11 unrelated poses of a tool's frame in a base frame.
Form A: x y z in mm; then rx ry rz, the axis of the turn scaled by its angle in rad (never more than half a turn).
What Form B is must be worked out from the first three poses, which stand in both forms.
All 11 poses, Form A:
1: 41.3, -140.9, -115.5, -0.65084, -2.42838, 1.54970
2: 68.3, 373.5, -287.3, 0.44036, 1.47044, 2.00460
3: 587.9, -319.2, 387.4, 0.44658, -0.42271, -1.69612
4: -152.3, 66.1, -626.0, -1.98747, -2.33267, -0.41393
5: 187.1, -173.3, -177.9, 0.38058, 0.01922, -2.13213
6: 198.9, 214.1, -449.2, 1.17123, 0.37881, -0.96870
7: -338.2, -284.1, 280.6, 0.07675, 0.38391, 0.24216
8: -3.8, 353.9, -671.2, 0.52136, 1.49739, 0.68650
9: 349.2, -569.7, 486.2, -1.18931, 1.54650, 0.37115
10: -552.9, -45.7, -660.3, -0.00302, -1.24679, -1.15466
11: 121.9, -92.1, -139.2, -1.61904, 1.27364, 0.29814
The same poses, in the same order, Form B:
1: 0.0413, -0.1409, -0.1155, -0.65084, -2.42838, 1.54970
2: 0.0683, 0.3735, -0.2873, 0.44036, 1.47044, 2.00460
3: 0.5879, -0.3192, 0.3874, 0.44658, -0.42271, -1.69612
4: -0.1523, 0.0661, -0.6260, -1.98747, -2.33267, -0.41393
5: 0.1871, -0.1733, -0.1779, 0.38058, 0.01922, -2.13213
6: 0.1989, 0.2141, -0.4492, 1.17123, 0.37881, -0.96870
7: -0.3382, -0.2841, 0.2806, 0.07675, 0.38391, 0.24216
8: -0.0038, 0.3539, -0.6712, 0.52136, 1.49739, 0.68650
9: 0.3492, -0.5697, 0.4862, -1.18931, 1.54650, 0.37115
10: -0.5529, -0.0457, -0.6603, -0.00302, -1.24679, -1.15466
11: 0.1219, -0.0921, -0.1392, -1.61904, 1.27364, 0.29814
